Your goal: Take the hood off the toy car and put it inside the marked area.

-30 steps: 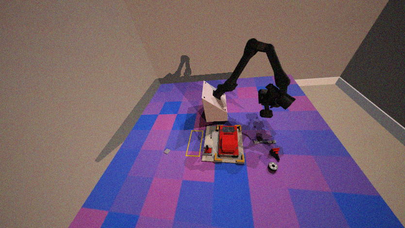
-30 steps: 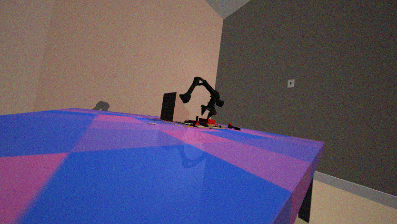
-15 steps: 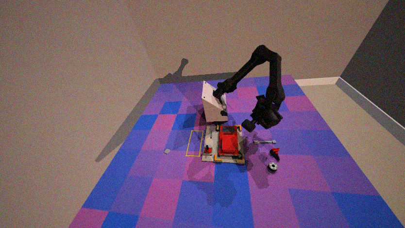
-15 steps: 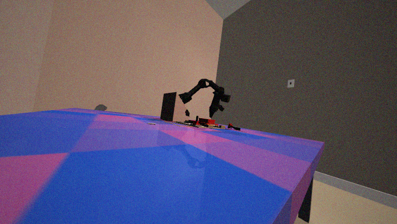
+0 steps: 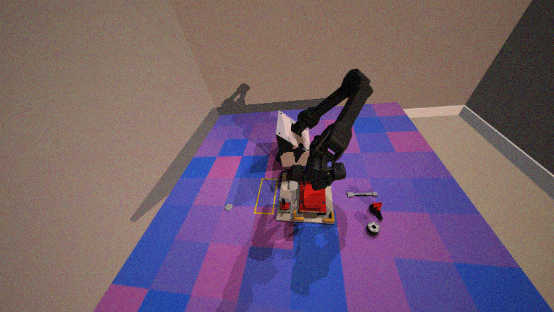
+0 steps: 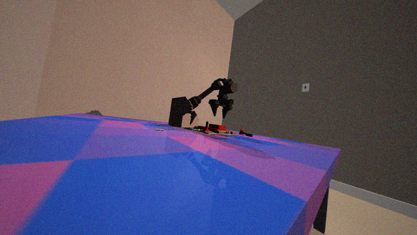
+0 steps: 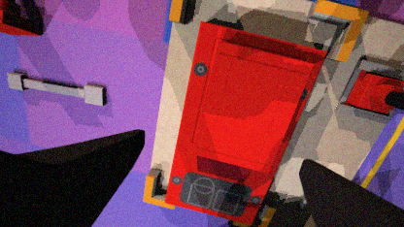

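Right now the red hood is 6 cm below my gripper tip, 2 cm to the right of it and 1 cm ahead of it. Also, from my gripper tip: grey wheel (19 cm to the left, 12 cm ahead, 9 cm below); then grey bar (19 cm to the left, 10 cm below, 2 cm behind); then grey fixture plate (9 cm below, 4 cm to the right, 1 cm behind).
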